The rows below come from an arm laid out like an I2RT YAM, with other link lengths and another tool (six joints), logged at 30 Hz.
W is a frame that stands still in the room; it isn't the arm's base.
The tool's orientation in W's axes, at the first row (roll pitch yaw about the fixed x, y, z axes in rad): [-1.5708 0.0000 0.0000]
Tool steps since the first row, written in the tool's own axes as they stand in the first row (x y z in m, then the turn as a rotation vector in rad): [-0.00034 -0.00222 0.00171 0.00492 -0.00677 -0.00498]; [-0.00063 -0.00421 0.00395 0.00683 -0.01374 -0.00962]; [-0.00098 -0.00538 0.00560 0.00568 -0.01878 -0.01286]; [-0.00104 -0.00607 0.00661 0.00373 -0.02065 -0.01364]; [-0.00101 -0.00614 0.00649 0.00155 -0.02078 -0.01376]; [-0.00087 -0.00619 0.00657 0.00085 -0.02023 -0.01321]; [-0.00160 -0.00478 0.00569 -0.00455 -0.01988 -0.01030]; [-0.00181 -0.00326 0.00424 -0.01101 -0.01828 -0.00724]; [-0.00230 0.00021 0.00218 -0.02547 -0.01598 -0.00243]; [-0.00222 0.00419 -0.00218 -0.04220 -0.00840 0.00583]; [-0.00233 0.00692 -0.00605 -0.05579 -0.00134 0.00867]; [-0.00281 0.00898 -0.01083 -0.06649 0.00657 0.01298]
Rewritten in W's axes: [-0.00034 0.00171 0.00222 0.00492 -0.00498 0.00677]; [-0.00063 0.00395 0.00421 0.00683 -0.00962 0.01374]; [-0.00098 0.00560 0.00538 0.00568 -0.01286 0.01878]; [-0.00104 0.00661 0.00607 0.00373 -0.01364 0.02065]; [-0.00101 0.00649 0.00614 0.00155 -0.01376 0.02078]; [-0.00087 0.00657 0.00619 0.00085 -0.01321 0.02023]; [-0.00160 0.00569 0.00478 -0.00455 -0.01030 0.01988]; [-0.00181 0.00424 0.00326 -0.01101 -0.00724 0.01828]; [-0.00230 0.00218 -0.00021 -0.02547 -0.00243 0.01598]; [-0.00222 -0.00218 -0.00419 -0.04220 0.00583 0.00840]; [-0.00233 -0.00605 -0.00692 -0.05579 0.00867 0.00134]; [-0.00281 -0.01083 -0.00898 -0.06649 0.01298 -0.00657]
